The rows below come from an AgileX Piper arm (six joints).
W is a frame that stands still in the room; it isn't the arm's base.
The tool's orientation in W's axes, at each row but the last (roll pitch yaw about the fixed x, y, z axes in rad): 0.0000, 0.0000, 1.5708; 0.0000, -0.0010, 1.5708; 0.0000, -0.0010, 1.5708; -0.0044, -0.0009, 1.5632; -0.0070, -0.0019, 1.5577; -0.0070, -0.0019, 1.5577; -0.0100, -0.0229, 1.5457; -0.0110, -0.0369, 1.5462; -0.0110, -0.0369, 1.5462
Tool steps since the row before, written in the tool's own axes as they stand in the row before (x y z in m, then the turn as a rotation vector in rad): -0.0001, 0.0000, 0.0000, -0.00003, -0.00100, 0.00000; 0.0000, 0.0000, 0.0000, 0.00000, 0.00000, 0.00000; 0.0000, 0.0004, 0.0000, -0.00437, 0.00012, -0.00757; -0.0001, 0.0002, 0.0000, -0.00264, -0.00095, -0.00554; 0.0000, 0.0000, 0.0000, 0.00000, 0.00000, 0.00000; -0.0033, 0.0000, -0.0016, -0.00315, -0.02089, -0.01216; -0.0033, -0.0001, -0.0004, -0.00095, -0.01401, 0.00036; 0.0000, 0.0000, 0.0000, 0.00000, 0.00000, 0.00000; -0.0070, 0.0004, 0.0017, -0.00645, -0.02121, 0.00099
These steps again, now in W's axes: 0.0000, -0.0001, 0.0000, 0.00100, -0.00003, 0.00000; 0.0000, 0.0000, 0.0000, 0.00000, 0.00000, 0.00000; -0.0004, 0.0000, 0.0000, -0.00012, -0.00436, -0.00757; -0.0002, -0.0001, 0.0000, 0.00095, -0.00264, -0.00554; 0.0000, 0.0000, 0.0000, 0.00000, 0.00000, 0.00000; 0.0000, -0.0033, -0.0016, 0.02093, -0.00340, -0.01202; 0.0000, -0.0033, -0.0005, 0.01398, -0.00131, 0.00048; 0.0000, 0.0000, 0.0000, 0.00000, 0.00000, 0.00000; -0.0006, -0.0070, 0.0014, 0.02103, -0.00701, 0.00098
